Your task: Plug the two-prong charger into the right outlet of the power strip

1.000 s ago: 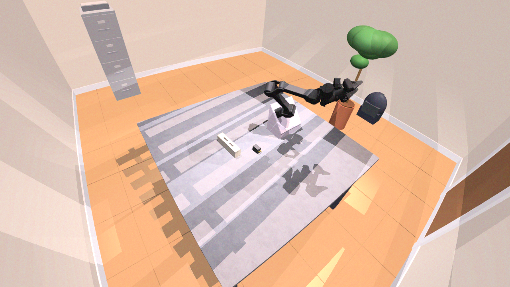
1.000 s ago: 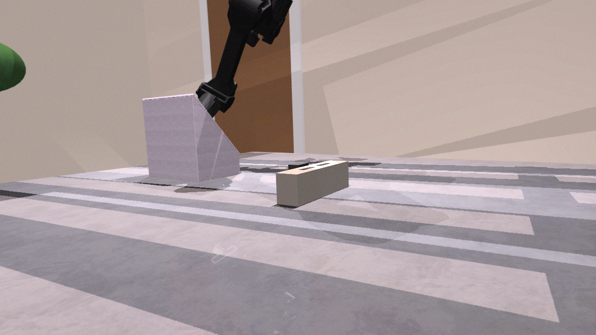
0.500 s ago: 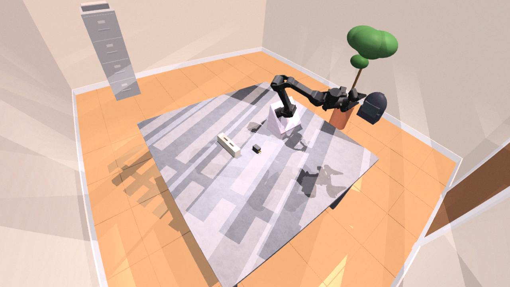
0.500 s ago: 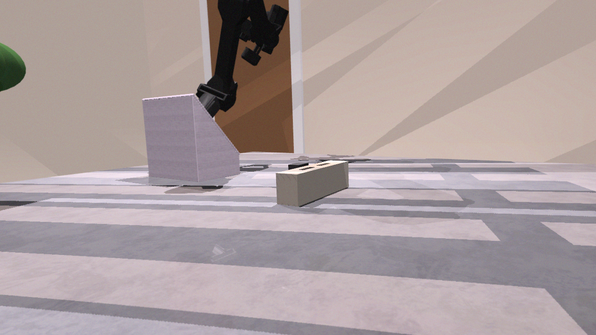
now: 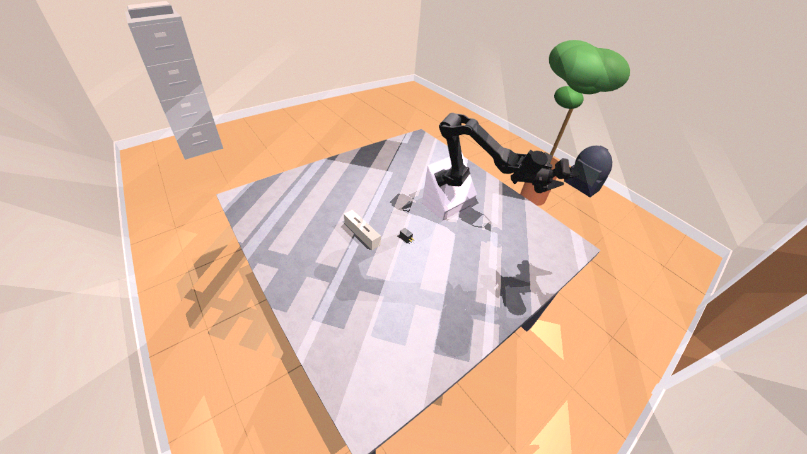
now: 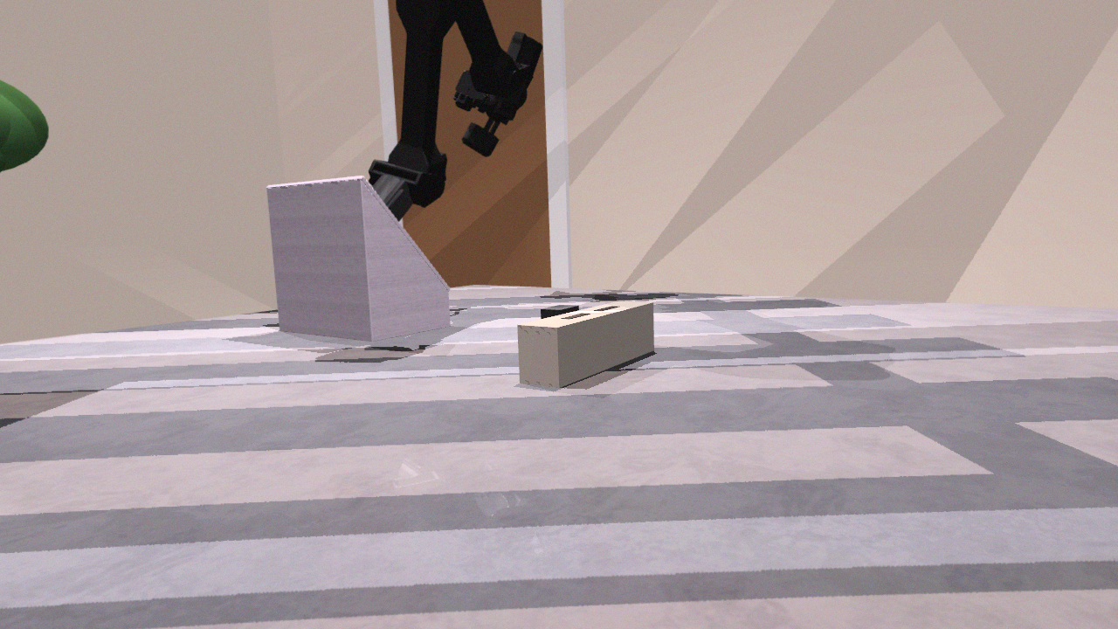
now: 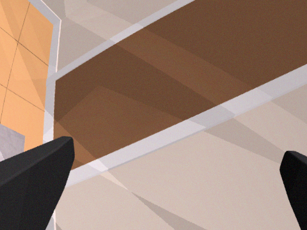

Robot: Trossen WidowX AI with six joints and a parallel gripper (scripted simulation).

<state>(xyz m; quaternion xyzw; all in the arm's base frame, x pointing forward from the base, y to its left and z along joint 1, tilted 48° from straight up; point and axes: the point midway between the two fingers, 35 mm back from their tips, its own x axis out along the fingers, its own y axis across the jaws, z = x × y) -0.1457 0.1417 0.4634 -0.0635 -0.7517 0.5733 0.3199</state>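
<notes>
My gripper tip is 430 mm short of the black two-prong charger, 360 mm to the left of it and 350 mm above it.
</notes>
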